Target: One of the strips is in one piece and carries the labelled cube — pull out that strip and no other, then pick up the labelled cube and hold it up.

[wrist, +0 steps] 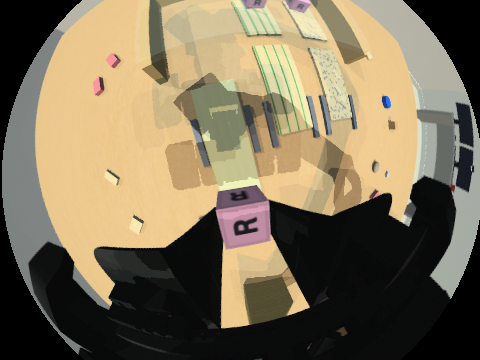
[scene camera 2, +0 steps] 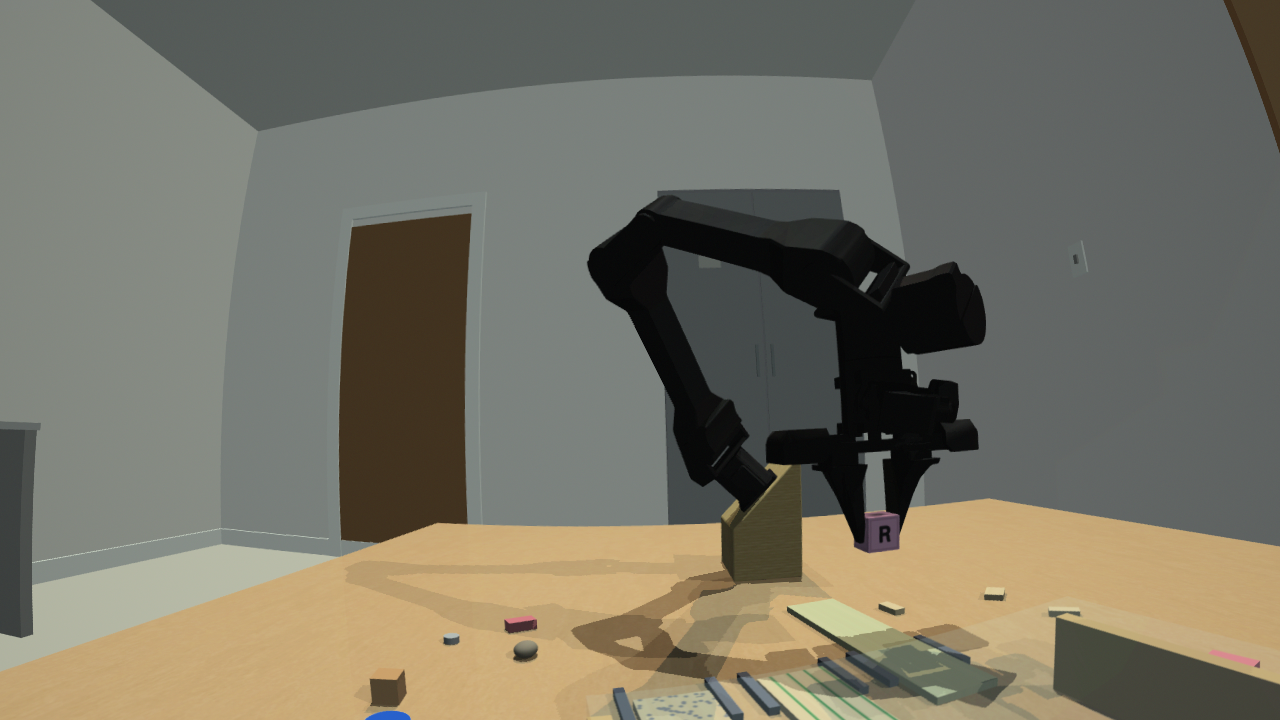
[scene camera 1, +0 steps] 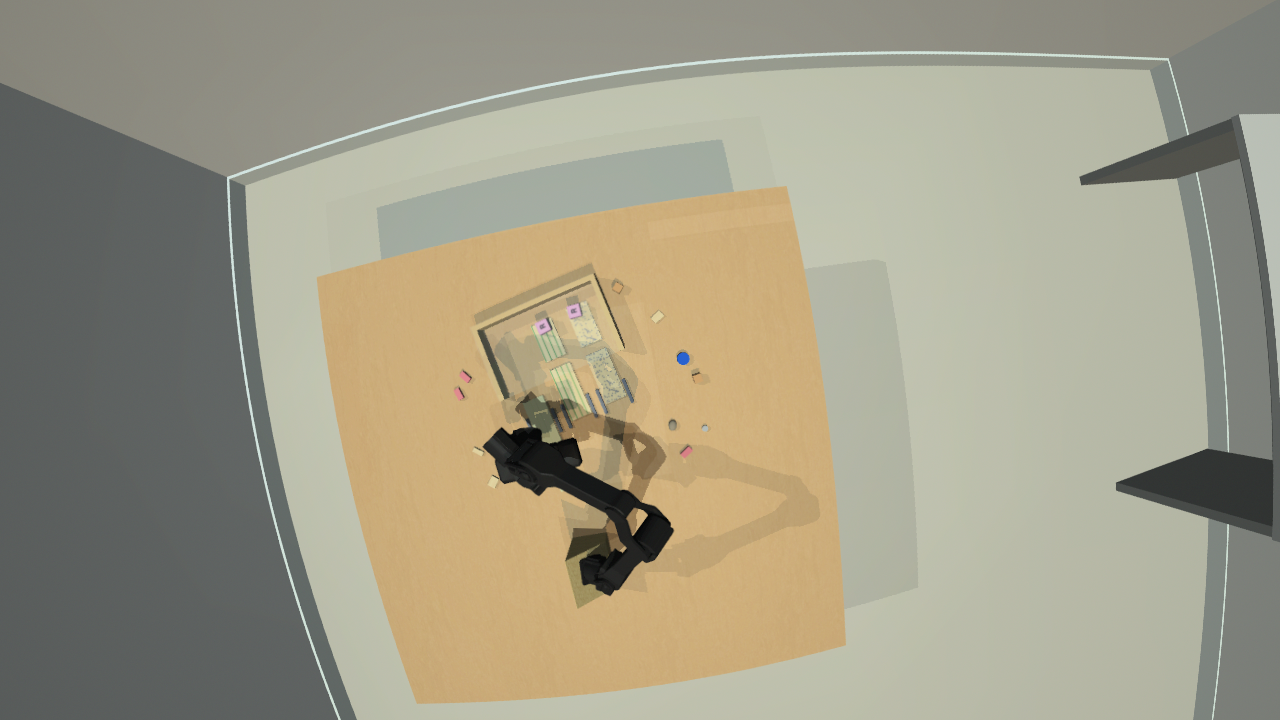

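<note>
I can see my gripper (scene camera 1: 544, 453), and the same gripper shows at (scene camera 2: 876, 540). The wrist view has my gripper too, at (wrist: 240, 208).
</note>
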